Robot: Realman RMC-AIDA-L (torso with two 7-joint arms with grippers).
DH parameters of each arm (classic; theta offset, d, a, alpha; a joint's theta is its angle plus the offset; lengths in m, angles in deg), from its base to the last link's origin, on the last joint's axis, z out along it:
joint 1: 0 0.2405 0 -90
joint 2: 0 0 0 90
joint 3: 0 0.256 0 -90
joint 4: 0 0 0 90
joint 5: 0 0.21 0 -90
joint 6: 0 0 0 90
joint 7: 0 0.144 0 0
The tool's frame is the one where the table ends.
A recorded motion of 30 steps. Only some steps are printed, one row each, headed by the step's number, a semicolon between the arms.
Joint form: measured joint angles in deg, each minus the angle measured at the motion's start. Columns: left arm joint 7, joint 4, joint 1, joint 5, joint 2, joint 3, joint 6; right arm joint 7, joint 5, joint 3, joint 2, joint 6, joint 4, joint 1.
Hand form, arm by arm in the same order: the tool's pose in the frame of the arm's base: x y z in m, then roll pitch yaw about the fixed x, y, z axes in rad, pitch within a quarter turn. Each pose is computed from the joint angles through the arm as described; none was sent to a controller.
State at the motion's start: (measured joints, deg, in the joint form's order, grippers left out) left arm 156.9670 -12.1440 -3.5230 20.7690 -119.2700 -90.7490 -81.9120; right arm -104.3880 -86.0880 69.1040 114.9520 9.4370 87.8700 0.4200
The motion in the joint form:
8: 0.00 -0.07 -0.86 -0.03 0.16 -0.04 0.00; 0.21 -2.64 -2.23 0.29 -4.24 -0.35 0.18
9: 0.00 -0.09 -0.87 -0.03 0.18 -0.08 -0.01; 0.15 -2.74 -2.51 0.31 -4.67 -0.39 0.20
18: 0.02 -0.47 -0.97 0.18 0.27 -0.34 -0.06; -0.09 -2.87 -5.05 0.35 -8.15 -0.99 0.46
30: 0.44 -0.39 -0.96 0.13 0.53 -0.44 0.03; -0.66 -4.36 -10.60 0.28 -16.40 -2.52 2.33
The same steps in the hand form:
8: -0.3575 0.2076 -0.0218 -1.9786 -0.8335 0.0078; 0.1775 0.3215 -0.0114 -2.0465 0.2255 0.0812
9: -0.3575 0.2078 -0.0215 -1.9773 -0.8333 0.0065; 0.1773 0.3213 -0.0121 -2.0441 0.2225 0.0815
18: -0.3565 0.2097 -0.0200 -1.9704 -0.8311 -0.0065; 0.1766 0.3192 -0.0196 -2.0330 0.2092 0.0758
30: -0.3583 0.2097 -0.0181 -1.9654 -0.8196 -0.0081; 0.1703 0.3176 -0.0336 -1.9963 0.1526 0.0938

